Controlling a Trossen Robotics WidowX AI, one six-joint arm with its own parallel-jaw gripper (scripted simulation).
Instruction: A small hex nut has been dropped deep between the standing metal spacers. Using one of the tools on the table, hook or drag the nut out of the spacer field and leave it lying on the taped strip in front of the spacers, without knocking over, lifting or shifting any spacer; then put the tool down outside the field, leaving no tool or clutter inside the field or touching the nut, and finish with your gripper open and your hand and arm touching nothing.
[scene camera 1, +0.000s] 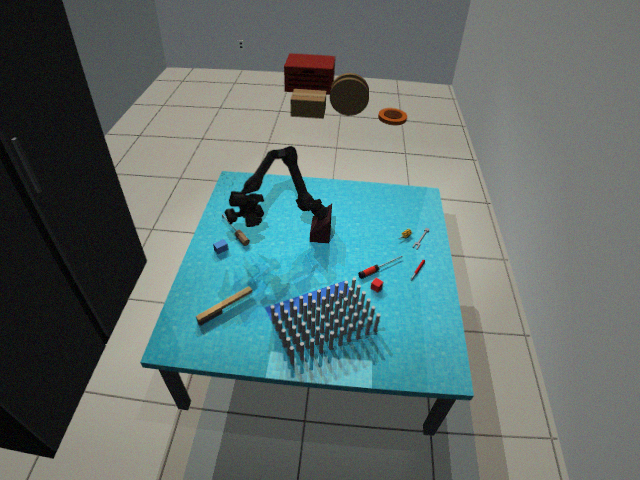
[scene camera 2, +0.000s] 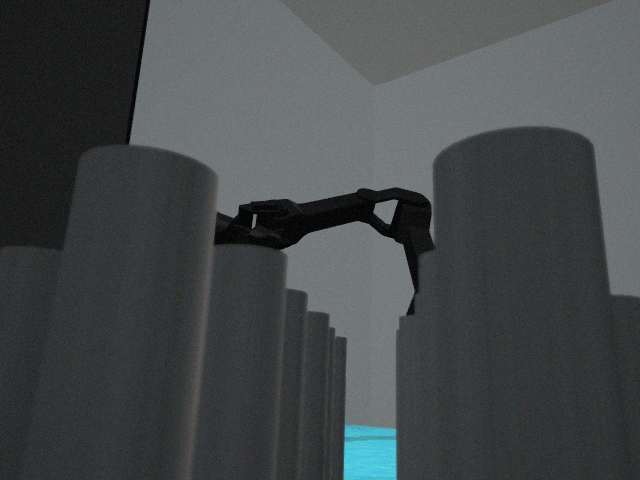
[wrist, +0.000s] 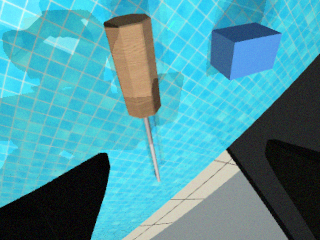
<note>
My gripper (wrist: 188, 154) is open and holds nothing. Further things: a blue cube (wrist: 238, 51).
</note>
